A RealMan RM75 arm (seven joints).
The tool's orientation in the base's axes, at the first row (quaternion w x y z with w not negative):
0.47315 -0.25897 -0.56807 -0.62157
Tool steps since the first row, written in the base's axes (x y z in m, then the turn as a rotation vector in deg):
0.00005 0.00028 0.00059 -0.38 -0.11 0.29
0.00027 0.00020 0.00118 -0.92 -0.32 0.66
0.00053 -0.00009 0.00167 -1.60 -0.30 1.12
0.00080 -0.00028 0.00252 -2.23 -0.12 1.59
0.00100 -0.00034 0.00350 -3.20 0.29 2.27
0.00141 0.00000 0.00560 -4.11 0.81 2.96
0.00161 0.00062 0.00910 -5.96 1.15 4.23
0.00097 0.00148 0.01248 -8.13 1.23 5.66
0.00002 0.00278 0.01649 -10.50 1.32 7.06
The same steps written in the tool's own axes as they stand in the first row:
0.00040 0.00034 0.00039 0.44 -0.21 0.04
0.00084 0.00080 0.00039 1.05 -0.54 0.04
0.00124 0.00123 0.00017 1.72 -0.92 0.31
0.00191 0.00184 0.00012 2.33 -1.25 0.72
0.00269 0.00246 0.00023 3.20 -1.75 1.47
0.00422 0.00383 0.00093 4.02 -2.19 2.31
0.00697 0.00567 0.00225 5.79 -3.20 3.31
0.00989 0.00675 0.00395 7.90 -4.45 4.17
0.01335 0.00788 0.00628 10.07 -5.89 5.08

